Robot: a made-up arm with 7 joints.
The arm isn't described. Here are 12 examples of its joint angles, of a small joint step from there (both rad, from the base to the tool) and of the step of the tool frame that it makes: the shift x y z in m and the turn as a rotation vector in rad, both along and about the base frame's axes.
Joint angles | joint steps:
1: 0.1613 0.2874 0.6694 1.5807 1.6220 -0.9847 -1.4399 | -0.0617 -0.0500 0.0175 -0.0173 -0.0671 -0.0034 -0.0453
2: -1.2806 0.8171 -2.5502 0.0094 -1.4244 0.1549 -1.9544 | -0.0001 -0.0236 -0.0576 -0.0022 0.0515 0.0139 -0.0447
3: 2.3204 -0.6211 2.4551 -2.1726 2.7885 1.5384 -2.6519 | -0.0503 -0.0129 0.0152 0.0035 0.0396 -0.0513 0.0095
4: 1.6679 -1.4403 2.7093 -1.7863 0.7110 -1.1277 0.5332 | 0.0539 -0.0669 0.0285 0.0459 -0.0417 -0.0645 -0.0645
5: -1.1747 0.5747 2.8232 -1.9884 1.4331 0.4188 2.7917 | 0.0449 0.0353 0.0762 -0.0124 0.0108 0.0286 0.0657
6: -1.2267 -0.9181 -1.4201 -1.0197 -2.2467 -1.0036 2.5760 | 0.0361 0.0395 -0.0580 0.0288 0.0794 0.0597 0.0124
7: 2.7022 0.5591 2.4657 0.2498 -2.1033 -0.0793 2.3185 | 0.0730 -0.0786 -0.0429 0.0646 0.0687 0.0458 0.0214
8: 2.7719 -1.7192 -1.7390 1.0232 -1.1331 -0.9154 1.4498 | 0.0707 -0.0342 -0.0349 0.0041 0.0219 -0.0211 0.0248
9: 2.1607 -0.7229 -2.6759 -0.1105 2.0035 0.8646 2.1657 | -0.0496 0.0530 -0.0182 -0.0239 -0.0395 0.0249 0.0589
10: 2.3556 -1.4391 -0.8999 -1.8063 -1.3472 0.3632 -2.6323 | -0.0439 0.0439 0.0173 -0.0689 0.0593 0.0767 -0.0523
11: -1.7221 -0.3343 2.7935 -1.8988 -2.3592 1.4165 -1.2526 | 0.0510 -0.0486 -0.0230 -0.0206 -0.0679 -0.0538 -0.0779
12: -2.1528 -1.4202 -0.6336 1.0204 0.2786 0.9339 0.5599 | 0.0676 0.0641 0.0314 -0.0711 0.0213 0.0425 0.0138
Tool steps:
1: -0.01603 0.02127 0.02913 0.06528 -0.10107 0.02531
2: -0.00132 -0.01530 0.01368 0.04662 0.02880 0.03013
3: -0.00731 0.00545 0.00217 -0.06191 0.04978 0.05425
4: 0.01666 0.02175 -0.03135 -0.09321 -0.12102 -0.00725
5: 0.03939 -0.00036 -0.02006 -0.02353 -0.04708 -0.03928
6: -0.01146 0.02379 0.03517 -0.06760 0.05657 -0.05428
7: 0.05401 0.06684 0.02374 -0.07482 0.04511 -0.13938
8: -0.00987 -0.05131 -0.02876 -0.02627 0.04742 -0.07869
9: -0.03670 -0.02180 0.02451 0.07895 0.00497 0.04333
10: -0.01803 -0.00002 0.01384 -0.02514 -0.09545 0.07254
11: -0.00992 -0.01877 -0.00574 0.07769 0.10394 -0.04013
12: -0.02917 0.00392 0.04010 -0.04874 0.02559 -0.07992
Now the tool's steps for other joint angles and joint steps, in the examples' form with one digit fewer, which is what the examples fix.
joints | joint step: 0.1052 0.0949 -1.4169 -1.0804 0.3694 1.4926 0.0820 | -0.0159 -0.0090 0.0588 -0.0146 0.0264 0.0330 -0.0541
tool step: -0.0087 0.0005 -0.0028 0.0155 0.0375 0.0005
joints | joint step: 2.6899 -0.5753 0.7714 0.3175 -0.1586 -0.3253 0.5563 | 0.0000 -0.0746 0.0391 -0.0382 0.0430 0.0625 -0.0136
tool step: 0.0527 0.0269 -0.0296 -0.0536 0.0224 -0.0513
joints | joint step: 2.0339 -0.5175 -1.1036 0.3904 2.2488 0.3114 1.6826 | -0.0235 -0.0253 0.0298 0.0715 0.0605 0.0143 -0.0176
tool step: 0.0099 0.0079 -0.0103 -0.0024 0.0147 -0.0679
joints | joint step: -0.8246 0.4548 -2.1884 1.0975 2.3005 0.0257 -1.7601 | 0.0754 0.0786 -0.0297 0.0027 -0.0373 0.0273 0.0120
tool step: 0.0580 0.0406 -0.0056 -0.0770 0.0831 -0.0521
